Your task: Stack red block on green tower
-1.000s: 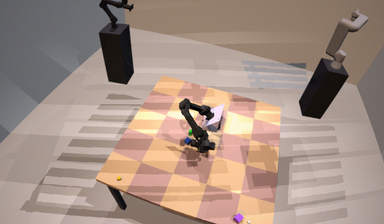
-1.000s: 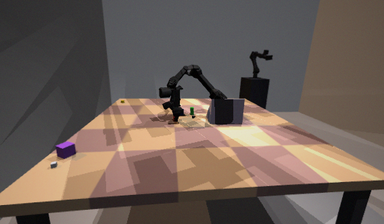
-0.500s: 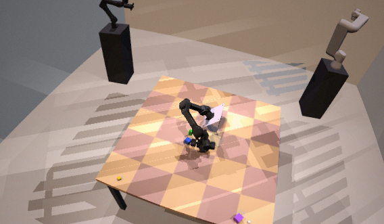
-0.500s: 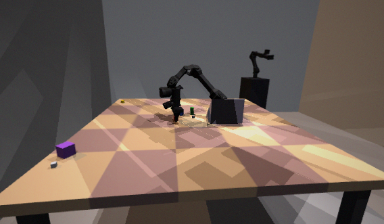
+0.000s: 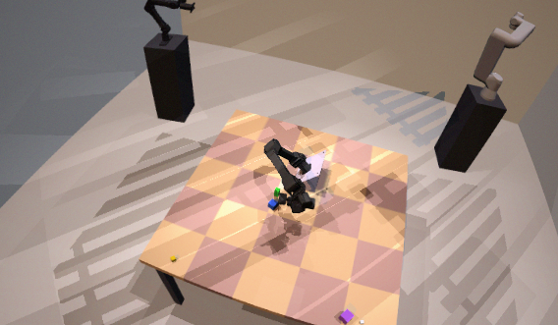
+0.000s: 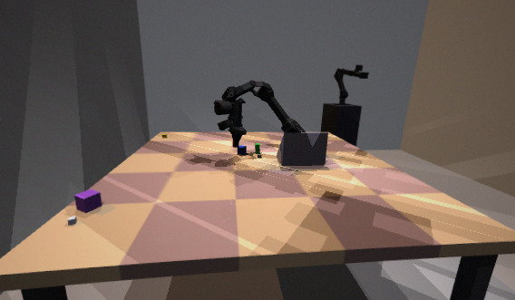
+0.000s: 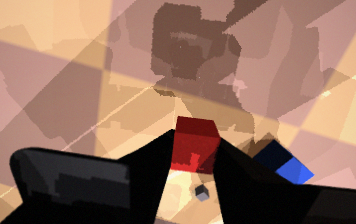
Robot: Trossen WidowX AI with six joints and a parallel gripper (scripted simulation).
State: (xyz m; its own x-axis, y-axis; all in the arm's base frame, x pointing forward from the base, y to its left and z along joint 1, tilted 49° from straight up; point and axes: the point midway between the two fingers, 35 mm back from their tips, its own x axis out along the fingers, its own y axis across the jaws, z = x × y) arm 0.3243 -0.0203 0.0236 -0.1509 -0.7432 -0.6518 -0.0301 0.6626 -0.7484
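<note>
The dark cube lies 130 mm behind my gripper tip, 80 mm below it and 40 mm to the right of it. Also, from my gripper tip: purple block (510 mm ahead, 320 mm to the left, 60 mm below); blue block (130 mm to the right, 70 mm below, 60 mm behind); red block (10 mm above).
</note>
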